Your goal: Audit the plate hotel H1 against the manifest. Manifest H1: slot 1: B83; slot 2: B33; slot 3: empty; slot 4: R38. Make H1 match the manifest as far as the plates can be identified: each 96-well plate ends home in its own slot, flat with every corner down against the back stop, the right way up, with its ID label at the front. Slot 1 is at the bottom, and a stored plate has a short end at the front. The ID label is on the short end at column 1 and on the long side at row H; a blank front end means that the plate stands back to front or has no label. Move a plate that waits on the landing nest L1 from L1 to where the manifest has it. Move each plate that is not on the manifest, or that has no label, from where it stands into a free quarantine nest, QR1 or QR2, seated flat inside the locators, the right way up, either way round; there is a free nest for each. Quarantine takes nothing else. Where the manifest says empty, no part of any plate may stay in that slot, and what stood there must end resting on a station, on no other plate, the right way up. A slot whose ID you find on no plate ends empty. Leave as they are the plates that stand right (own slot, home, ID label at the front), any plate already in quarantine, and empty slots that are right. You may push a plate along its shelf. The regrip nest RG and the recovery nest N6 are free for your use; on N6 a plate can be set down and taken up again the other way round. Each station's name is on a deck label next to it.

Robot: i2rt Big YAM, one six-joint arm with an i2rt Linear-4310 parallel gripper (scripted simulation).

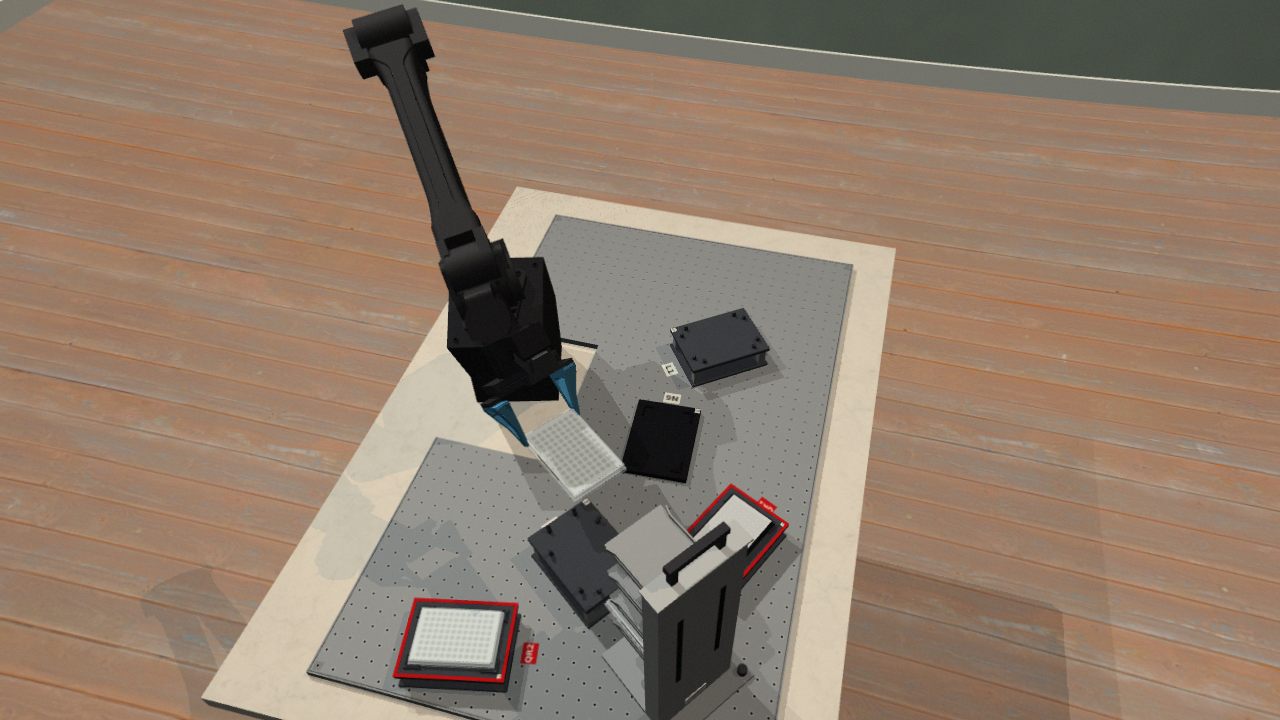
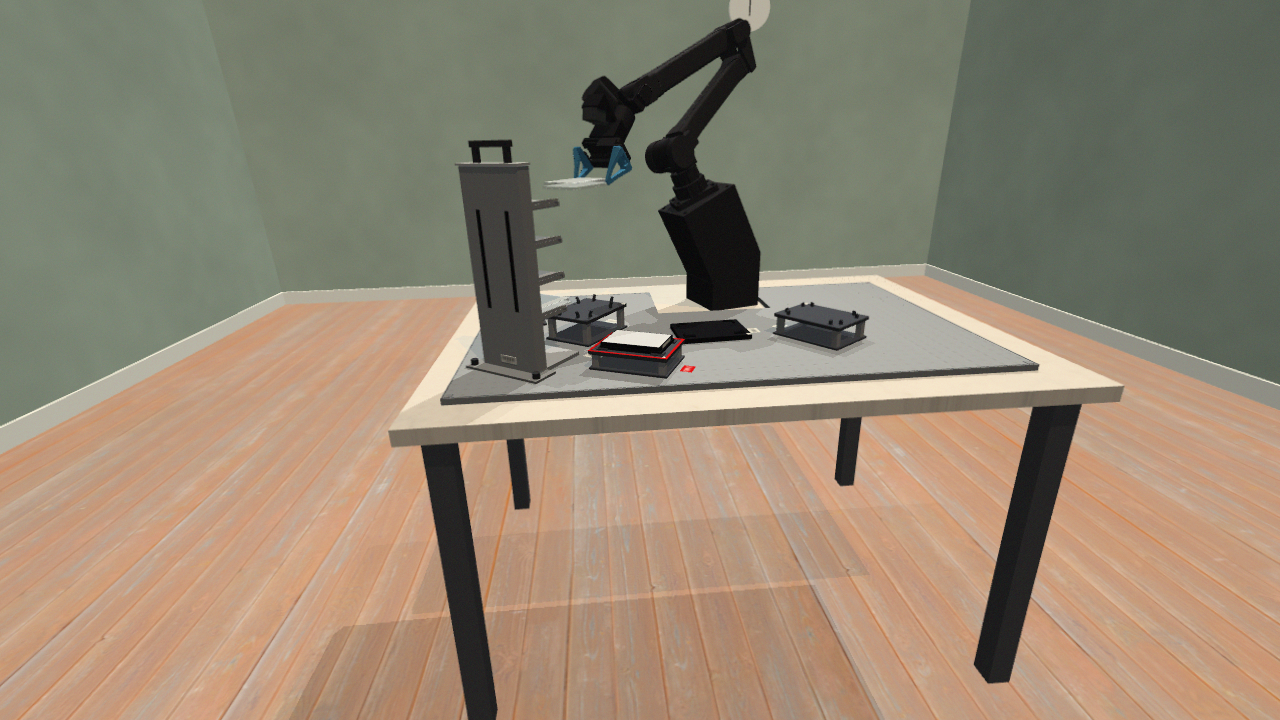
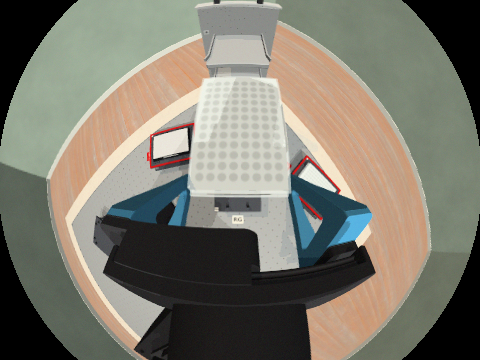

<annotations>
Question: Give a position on a landing nest L1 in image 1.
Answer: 721, 339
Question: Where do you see a hotel shelf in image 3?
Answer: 228, 50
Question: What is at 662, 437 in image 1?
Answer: A black recovery nest N6.
</annotations>
